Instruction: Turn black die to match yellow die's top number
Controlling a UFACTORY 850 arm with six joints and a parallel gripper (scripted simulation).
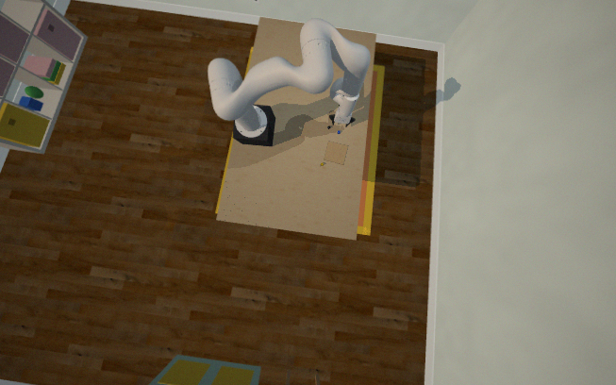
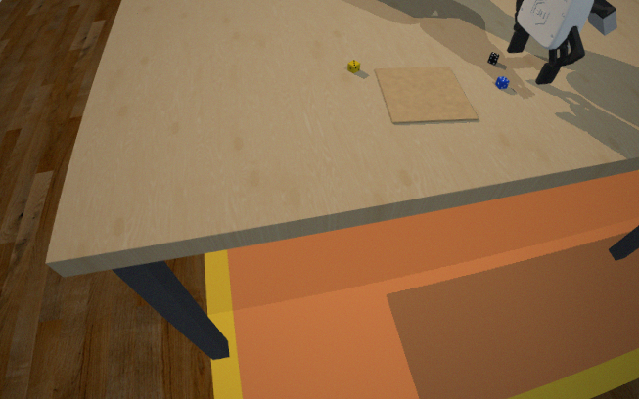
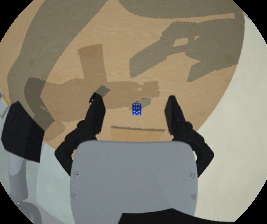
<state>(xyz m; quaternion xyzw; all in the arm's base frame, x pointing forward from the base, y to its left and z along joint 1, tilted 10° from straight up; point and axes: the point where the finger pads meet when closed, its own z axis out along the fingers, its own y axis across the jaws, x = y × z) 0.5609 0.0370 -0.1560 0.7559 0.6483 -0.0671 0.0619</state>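
Now: hand 40 mm to the left of the blue die and 40 mm above it. From my hand the other things lie so: tan mat (30 mm behind, 190 mm to the right, 40 mm below); black die (70 mm behind, 10 mm to the right, 40 mm below); yellow die (130 mm behind, 280 mm to the right, 40 mm below).
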